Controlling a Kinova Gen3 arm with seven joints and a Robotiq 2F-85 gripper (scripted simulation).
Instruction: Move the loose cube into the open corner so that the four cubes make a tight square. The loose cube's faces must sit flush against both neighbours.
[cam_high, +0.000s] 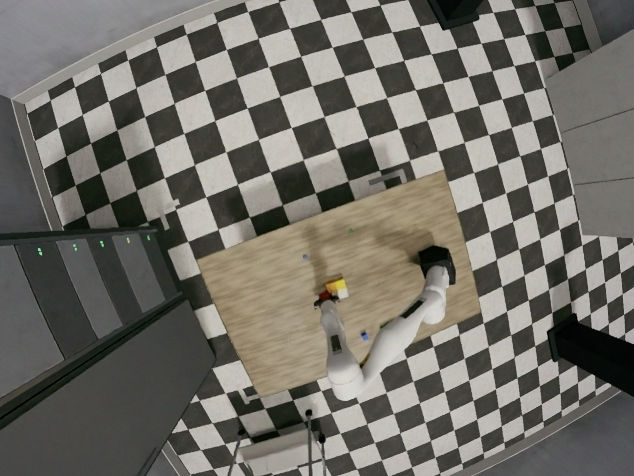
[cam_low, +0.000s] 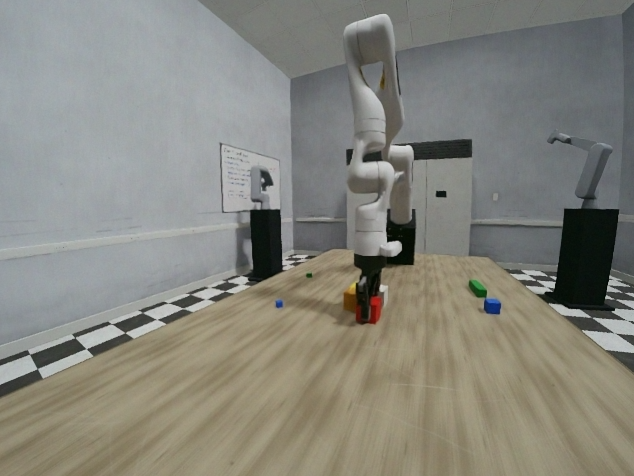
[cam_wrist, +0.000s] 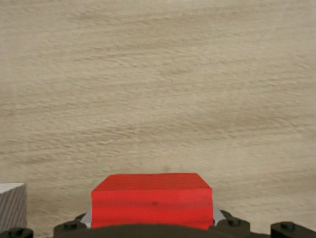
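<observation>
My gripper is now right at the red cube. The rest, counted from my hand: green block: 32 cm to the left, 25 cm behind, 1 cm below.
</observation>
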